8 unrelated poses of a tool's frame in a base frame.
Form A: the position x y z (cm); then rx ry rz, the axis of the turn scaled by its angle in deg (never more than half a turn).
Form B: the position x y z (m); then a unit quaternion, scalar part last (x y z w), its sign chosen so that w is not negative. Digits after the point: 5 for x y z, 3 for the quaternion.
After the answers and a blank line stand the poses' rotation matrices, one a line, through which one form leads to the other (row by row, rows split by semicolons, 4 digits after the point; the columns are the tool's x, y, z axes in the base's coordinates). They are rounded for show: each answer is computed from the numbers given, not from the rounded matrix.
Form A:
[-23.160, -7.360, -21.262, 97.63, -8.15, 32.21]
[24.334, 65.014, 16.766, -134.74, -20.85, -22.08]
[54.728, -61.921, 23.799, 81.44, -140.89, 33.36]
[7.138, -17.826, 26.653, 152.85, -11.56, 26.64]
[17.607, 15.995, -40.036, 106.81, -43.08, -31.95]
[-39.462, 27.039, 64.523, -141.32, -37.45, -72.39]
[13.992, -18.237, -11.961, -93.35, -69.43, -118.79]
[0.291, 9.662, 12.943, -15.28, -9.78, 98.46]
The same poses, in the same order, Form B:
[-0.23160, -0.07360, -0.21262, 0.742, -0.062, 0.245, 0.622]
[0.24334, 0.65014, 0.16766, -0.911, -0.141, -0.149, 0.357]
[0.54728, -0.61921, 0.23799, 0.487, -0.842, 0.199, 0.121]
[0.07138, -0.17826, 0.26653, 0.960, -0.073, 0.167, 0.211]
[0.17607, 0.15995, -0.40036, 0.772, -0.311, -0.231, 0.504]
[-0.39462, 0.27039, 0.64523, -0.857, -0.227, -0.439, 0.147]
[0.13992, -0.18237, -0.11961, -0.557, -0.415, -0.709, 0.120]
[0.00291, 0.09662, 0.12943, -0.117, -0.075, 0.754, 0.642]

0.8726 -0.3960 0.2859; 0.2124 -0.2195 -0.9522; 0.4398 0.8916 -0.1074
0.9157 0.3636 0.1713; 0.1502 -0.7048 0.6933; 0.3728 -0.6091 -0.7000
-0.4971 -0.8676 -0.0094; -0.7713 0.4468 -0.4533; 0.3975 -0.2181 -0.8913
0.9334 -0.2102 0.2907; -0.0687 -0.9000 -0.4304; 0.3521 0.3818 -0.8546
0.6994 -0.2482 -0.6703; -0.7134 -0.2988 -0.6338; -0.0430 0.9215 -0.3861
0.5115 0.5179 0.6857; 0.2605 -0.8539 0.4506; 0.8188 -0.0519 -0.5717
-0.3500 0.6317 0.6917; 0.2926 -0.6277 0.7214; 0.8899 0.4549 0.0348
-0.1483 -0.9506 -0.2726; 0.9857 -0.1644 0.0373; -0.0803 -0.2632 0.9614

